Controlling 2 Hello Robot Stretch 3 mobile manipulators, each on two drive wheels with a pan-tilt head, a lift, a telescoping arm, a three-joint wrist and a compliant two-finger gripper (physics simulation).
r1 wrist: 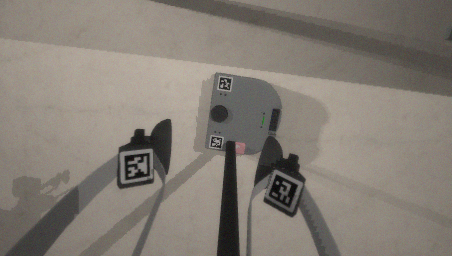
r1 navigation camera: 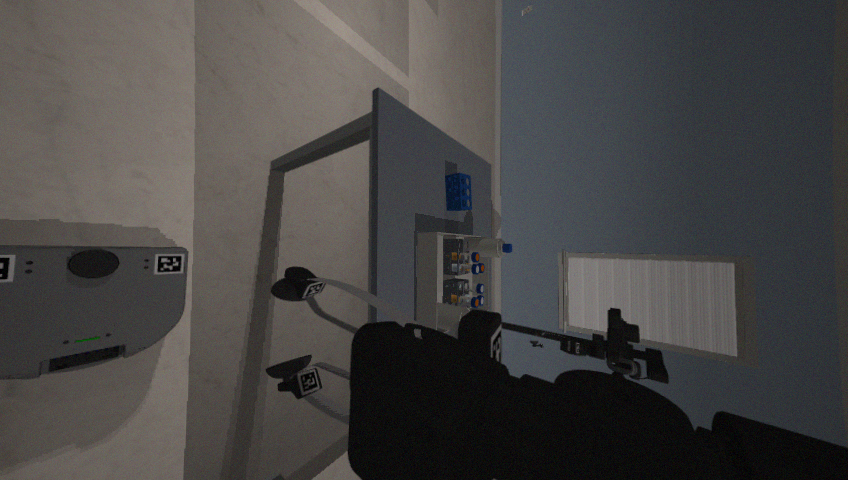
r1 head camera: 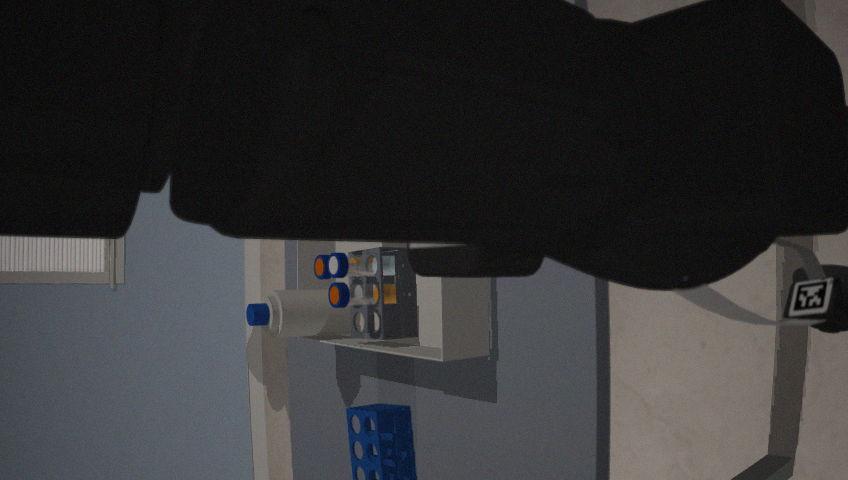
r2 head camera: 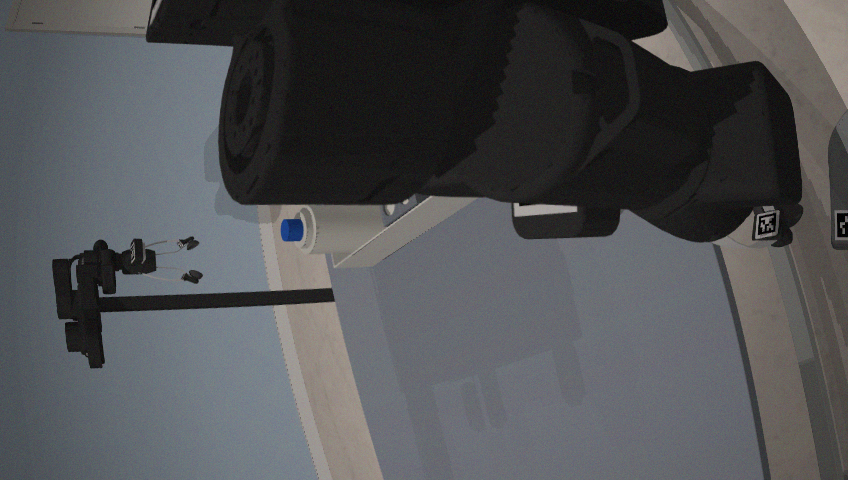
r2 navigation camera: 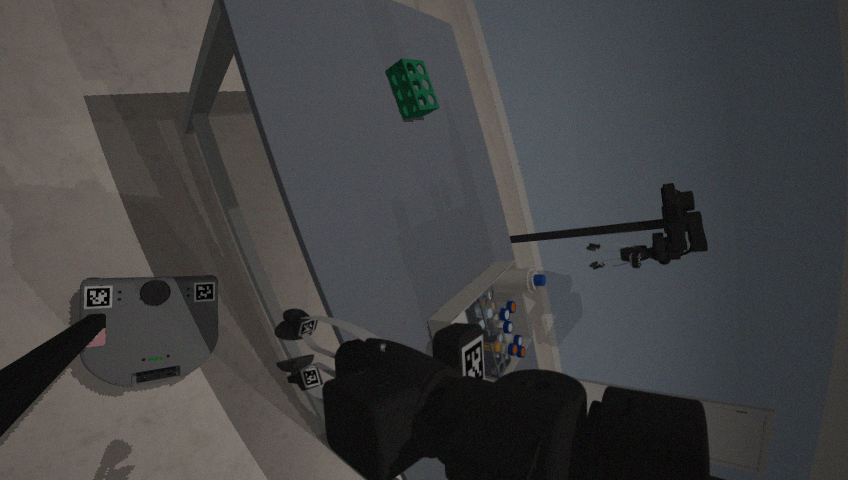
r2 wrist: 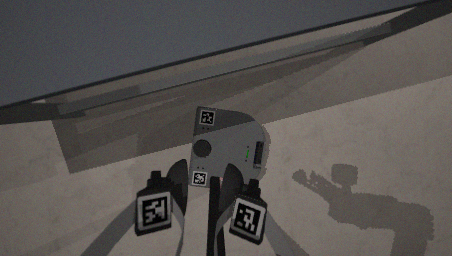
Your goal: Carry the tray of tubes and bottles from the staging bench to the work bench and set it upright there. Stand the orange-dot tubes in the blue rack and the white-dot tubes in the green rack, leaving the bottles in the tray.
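Observation:
The tray [r1 head camera: 467, 321] [r1 navigation camera: 427, 279] [r2 head camera: 410, 228] [r2 navigation camera: 461, 297] is upright on the grey bench [r1 head camera: 547, 368] [r1 navigation camera: 395, 172] [r2 navigation camera: 333, 148]. Tubes with orange-dot caps [r1 head camera: 338, 295] [r2 navigation camera: 511, 306] and white-dot caps [r1 head camera: 337, 264] [r2 navigation camera: 507, 326] stand in its grey holders. A bottle [r1 head camera: 306, 312] [r1 navigation camera: 490, 247] [r2 head camera: 345, 230] stands at one end. The blue rack [r1 head camera: 393, 440] [r1 navigation camera: 458, 192] is beside the tray; the green rack [r2 navigation camera: 411, 89] is farther along. r1's gripper [r1 navigation camera: 292, 327] [r1 wrist: 215, 152] is open and empty. r2's gripper [r2 navigation camera: 293, 343] [r2 wrist: 205, 186] is open, fingers closer together, and empty. Both are apart from the tray.
r2 [r1 navigation camera: 618, 350] shows beyond the bench end in r1's navigation view. r1 [r2 head camera: 89, 297] [r2 navigation camera: 675, 220] shows beyond the bench in r2's views. Each robot's own base [r1 navigation camera: 95, 309] [r1 wrist: 245, 112] [r2 navigation camera: 148, 327] [r2 wrist: 225, 145] is below its arm. A blue wall [r1 navigation camera: 654, 148] is behind.

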